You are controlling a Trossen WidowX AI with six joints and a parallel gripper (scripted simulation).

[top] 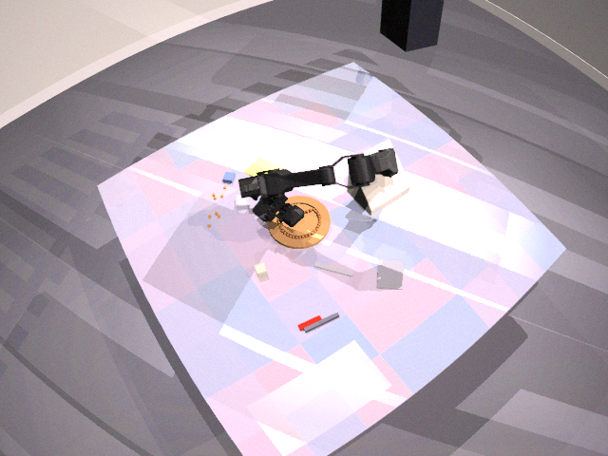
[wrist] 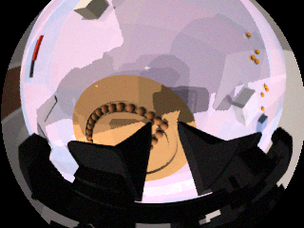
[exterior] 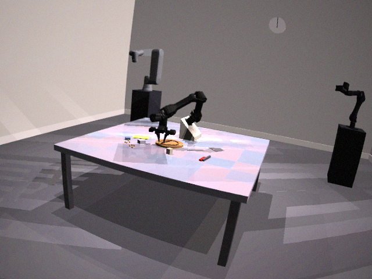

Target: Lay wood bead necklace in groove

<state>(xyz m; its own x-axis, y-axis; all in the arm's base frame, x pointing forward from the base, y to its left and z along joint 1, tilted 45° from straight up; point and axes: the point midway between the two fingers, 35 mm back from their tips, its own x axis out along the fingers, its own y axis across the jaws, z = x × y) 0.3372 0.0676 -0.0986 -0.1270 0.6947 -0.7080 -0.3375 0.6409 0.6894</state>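
Right now my gripper tip is 6 cm past the round bead board, 3 cm to the right of it and 1 cm above it. From my gripper tip the other things lie so: cream cube (13 cm ahead, 15 cm to the left); then white block (7 cm ahead, 13 cm to the right); then yellow sheet (6 cm behind, 22 cm to the right, 2 cm below).
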